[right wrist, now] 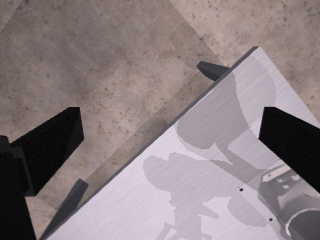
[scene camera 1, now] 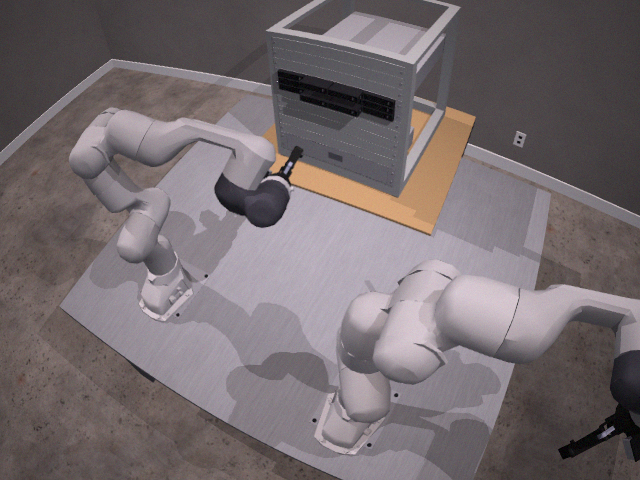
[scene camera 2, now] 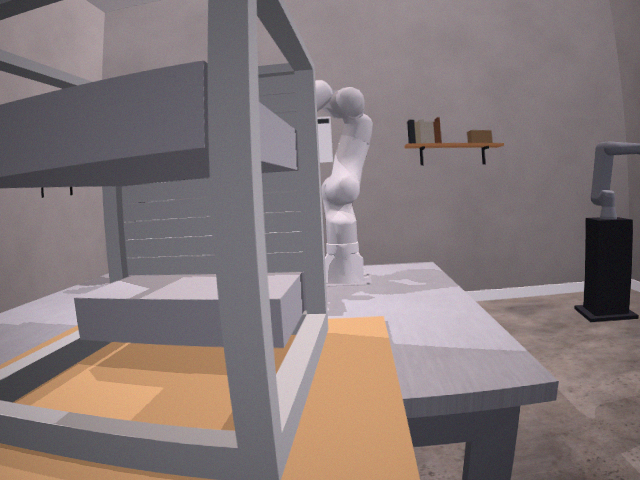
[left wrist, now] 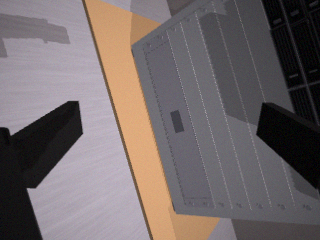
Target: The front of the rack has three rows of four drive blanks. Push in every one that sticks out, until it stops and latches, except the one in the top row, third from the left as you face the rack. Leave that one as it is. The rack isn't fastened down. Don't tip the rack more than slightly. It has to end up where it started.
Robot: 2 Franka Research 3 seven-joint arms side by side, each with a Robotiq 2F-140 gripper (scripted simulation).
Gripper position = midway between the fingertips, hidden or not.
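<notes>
You've got the left gripper (left wrist: 170,118) and the right gripper (right wrist: 171,123) in view. There's a grey rack (scene camera 2: 154,121) as well, and you see the rack (scene camera 1: 370,150) again, plus the rack (left wrist: 204,77), but in the right wrist view the rack is out of frame. There's also a drive blank (left wrist: 281,36), and an orange board (scene camera 1: 418,207).
</notes>
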